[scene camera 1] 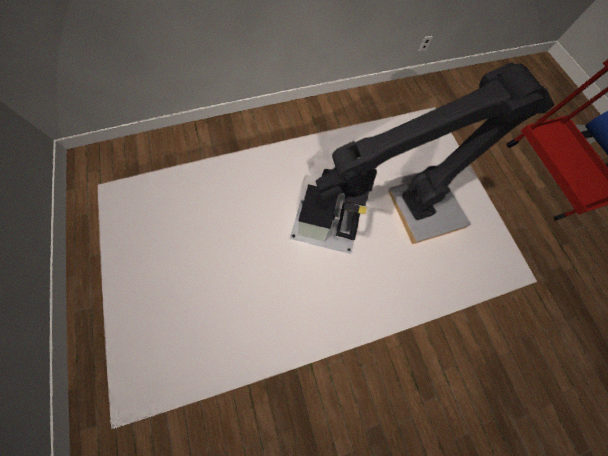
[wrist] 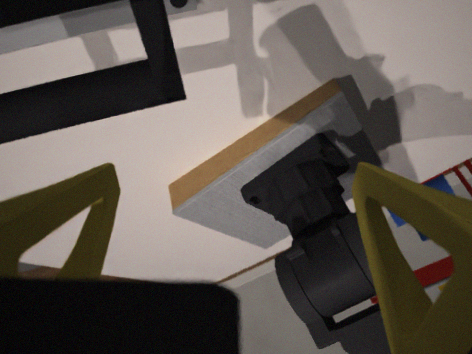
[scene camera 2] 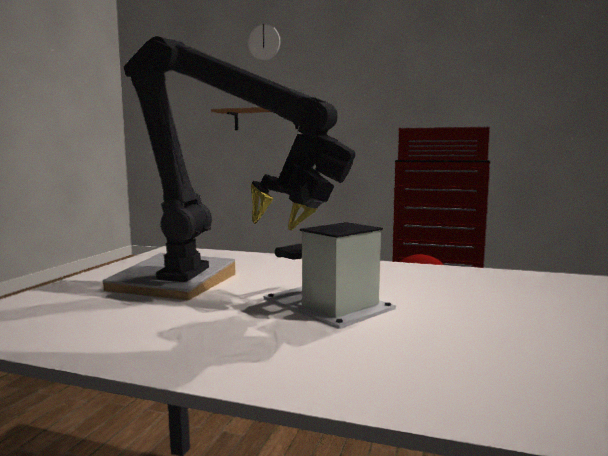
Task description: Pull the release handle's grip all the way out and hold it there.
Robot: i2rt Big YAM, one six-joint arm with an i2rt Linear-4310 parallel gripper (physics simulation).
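The release handle is a black rectangular loop on the side of a pale green box that faces the arm's base. The box has a black top and stands on a grey bolted plate. In the wrist view part of the loop shows at the upper left, beyond the fingertips. My gripper is open and empty, its yellow fingers apart. It hangs above the handle, touching nothing. In scene camera 1 the arm hides most of the gripper and one end of the loop.
The arm's base board lies on the white table, near the handle's side of the box. A red cart stands beyond the table. A red tool cabinet stands behind it. A black shape covers the wrist view's lower left.
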